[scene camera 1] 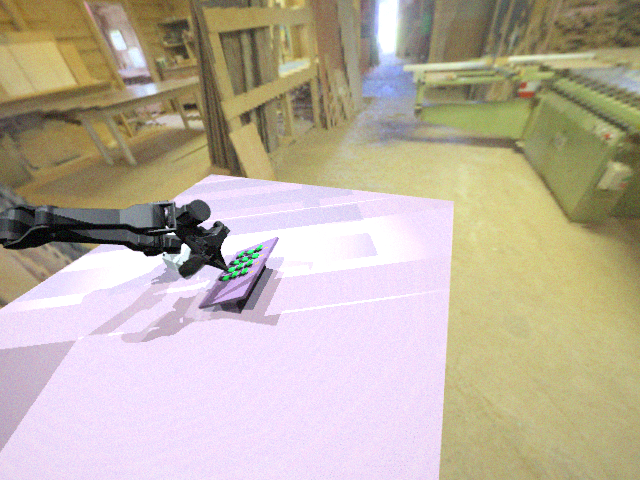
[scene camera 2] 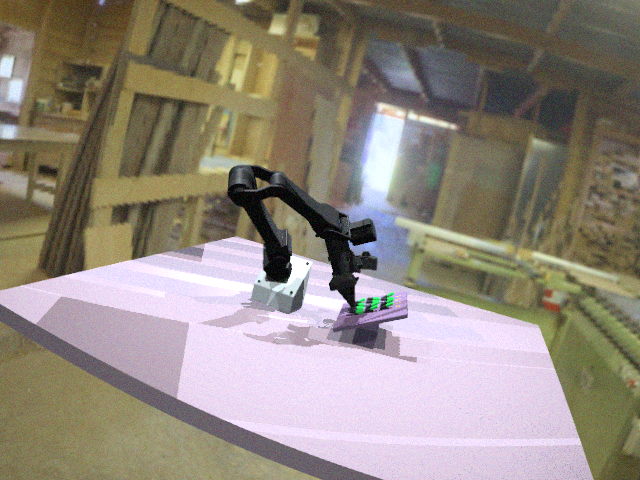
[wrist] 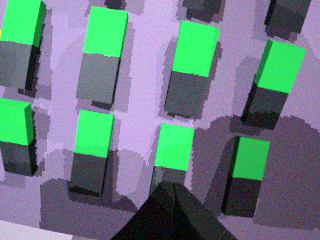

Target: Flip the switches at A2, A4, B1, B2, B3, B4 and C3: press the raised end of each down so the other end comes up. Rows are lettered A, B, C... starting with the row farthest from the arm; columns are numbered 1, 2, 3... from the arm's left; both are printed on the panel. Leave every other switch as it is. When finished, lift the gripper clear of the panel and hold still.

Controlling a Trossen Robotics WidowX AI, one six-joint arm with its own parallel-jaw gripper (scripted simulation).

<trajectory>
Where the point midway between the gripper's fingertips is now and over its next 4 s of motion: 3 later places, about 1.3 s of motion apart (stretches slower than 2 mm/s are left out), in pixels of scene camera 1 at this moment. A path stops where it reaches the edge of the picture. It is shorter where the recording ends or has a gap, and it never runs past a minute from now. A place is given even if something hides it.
My gripper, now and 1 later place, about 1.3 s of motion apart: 226,269; 217,258
</trajectory>
